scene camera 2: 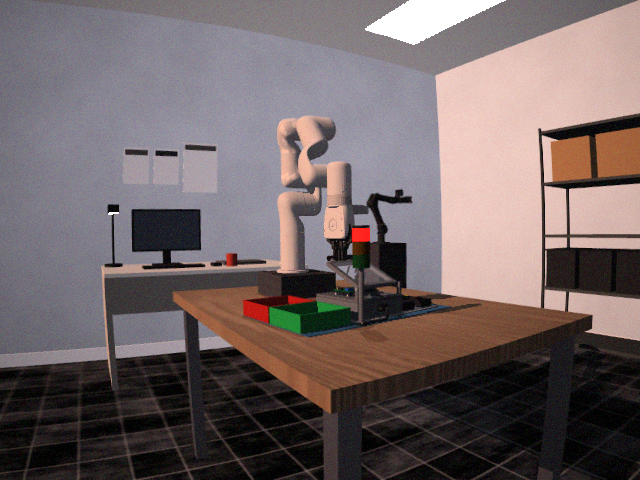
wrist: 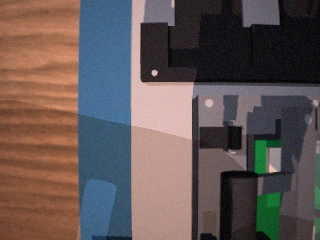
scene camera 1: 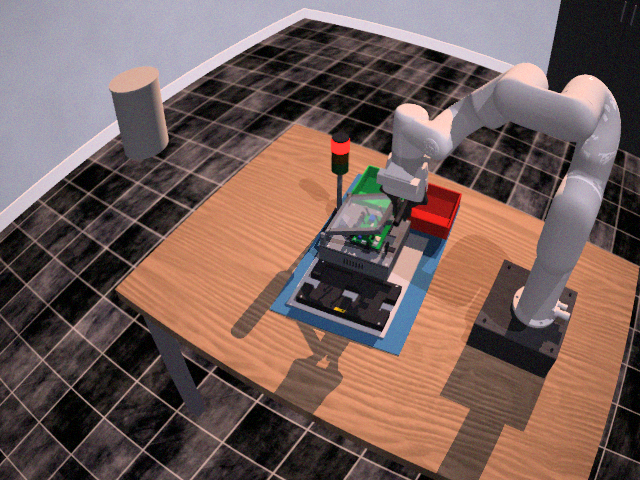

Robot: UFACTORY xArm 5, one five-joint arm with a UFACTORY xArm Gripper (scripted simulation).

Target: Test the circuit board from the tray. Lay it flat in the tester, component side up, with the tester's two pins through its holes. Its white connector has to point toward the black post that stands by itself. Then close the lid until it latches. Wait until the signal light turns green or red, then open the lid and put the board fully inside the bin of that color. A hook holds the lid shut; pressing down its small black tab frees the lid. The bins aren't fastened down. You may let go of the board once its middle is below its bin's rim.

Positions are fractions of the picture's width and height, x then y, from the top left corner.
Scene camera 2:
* green bin: 0.46, 0.67
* red bin: 0.39, 0.64
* clear lid: 0.54, 0.56
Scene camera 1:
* red bin: 0.68, 0.46
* clear lid: 0.56, 0.45
